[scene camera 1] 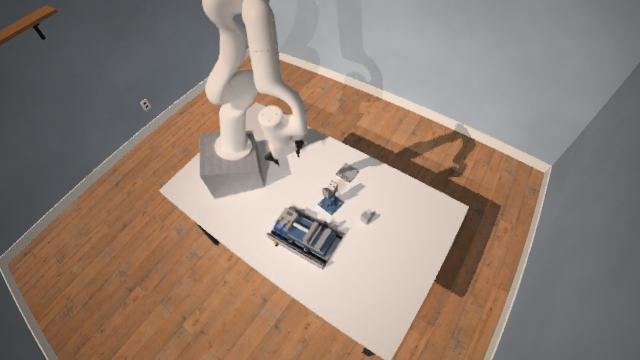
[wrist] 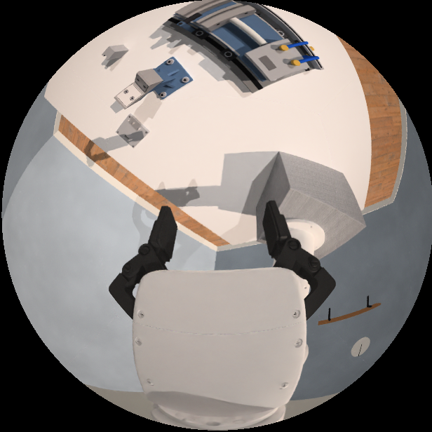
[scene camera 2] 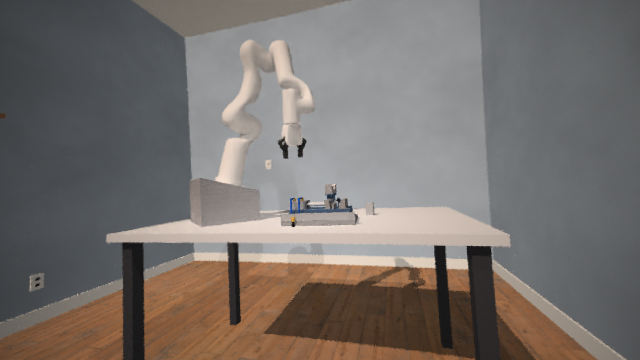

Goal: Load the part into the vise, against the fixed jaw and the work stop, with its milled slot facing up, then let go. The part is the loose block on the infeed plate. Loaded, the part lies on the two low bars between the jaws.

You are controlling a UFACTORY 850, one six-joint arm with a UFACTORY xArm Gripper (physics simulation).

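Observation:
My gripper (scene camera 1: 287, 159) (scene camera 2: 293, 156) (wrist: 218, 213) is open with nothing between its fingers, high above the table near the robot's pedestal, well apart from the vise. The vise (scene camera 1: 288, 218) (scene camera 2: 320, 218) (wrist: 275, 60) has a blue body and grey jaws; details between its jaws are too small to make out. The grey infeed plate (scene camera 1: 347, 172) (wrist: 132, 130) lies flat, and I see no block on it. A small grey notched block (scene camera 1: 368, 216) (scene camera 2: 370, 208) (wrist: 116, 52) stands on the table beyond the blue stand; I cannot tell whether it is the part.
A blue stand (scene camera 1: 330, 204) (wrist: 172, 79) with a tilted grey head (scene camera 1: 330, 190) (scene camera 2: 331, 189) (wrist: 149, 79) rises between the vise and the infeed plate. The grey pedestal (scene camera 1: 232, 180) (scene camera 2: 225, 204) (wrist: 320, 190) carries the arm. Blue hoses stick up at the vise's end.

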